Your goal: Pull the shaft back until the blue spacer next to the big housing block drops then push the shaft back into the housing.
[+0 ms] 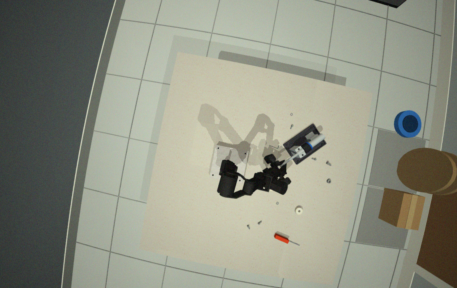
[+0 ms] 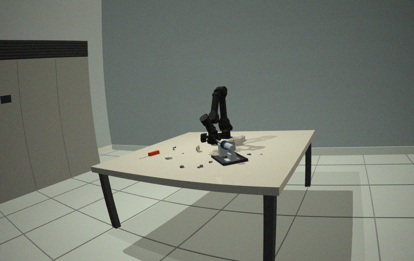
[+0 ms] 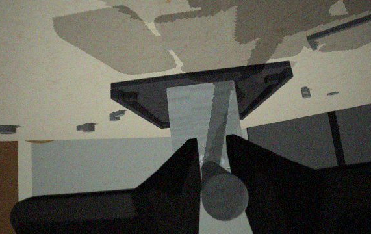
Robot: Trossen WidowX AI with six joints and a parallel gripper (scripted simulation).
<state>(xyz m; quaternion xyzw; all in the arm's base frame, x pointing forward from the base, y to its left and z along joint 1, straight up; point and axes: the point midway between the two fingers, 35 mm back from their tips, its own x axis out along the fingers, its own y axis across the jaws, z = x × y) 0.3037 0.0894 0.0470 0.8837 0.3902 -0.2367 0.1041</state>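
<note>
My gripper tip is 40 mm short of the grey shaft, 50 mm to the right of it and 20 mm below it. The rest, counted from my gripper tip: white ring (180 mm ahead, 280 mm to the right, 60 mm below); blue spacer (110 mm ahead, 120 mm to the left, 20 mm above).
</note>
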